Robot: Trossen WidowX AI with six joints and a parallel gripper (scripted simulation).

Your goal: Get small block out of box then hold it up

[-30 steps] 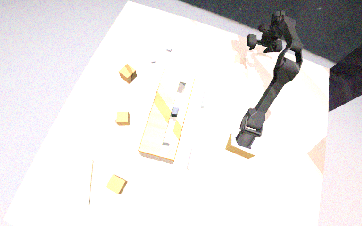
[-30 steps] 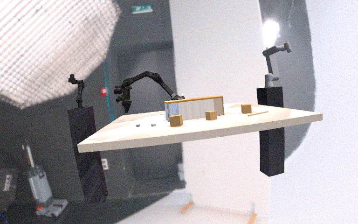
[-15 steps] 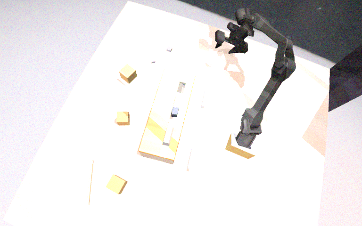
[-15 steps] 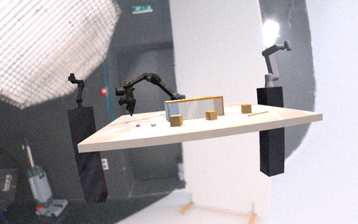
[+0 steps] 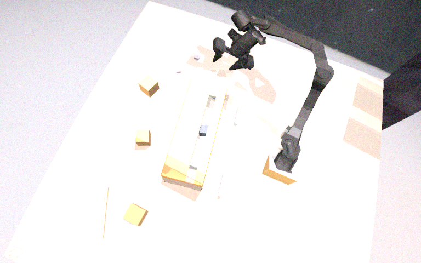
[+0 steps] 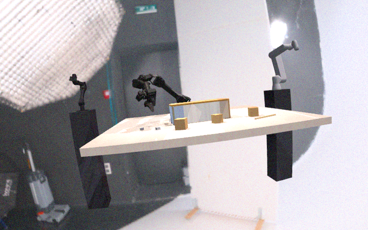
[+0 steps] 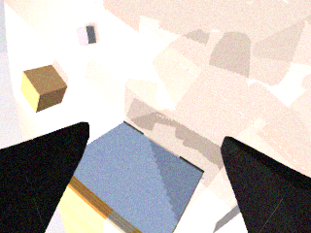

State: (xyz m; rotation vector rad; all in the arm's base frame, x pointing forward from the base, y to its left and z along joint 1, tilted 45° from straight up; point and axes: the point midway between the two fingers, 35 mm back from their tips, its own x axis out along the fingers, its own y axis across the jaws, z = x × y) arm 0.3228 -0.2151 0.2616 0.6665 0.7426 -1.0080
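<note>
Now: gripper tip 30 cm to the right of the clear-fronted box, 5 cm above it and 2 cm past it. Round my gripper tip: thin rod: 66 cm to the left, 26 cm ahead, 11 cm below; then grey block: 28 cm to the left, 3 cm below, 1 cm behind.
</note>
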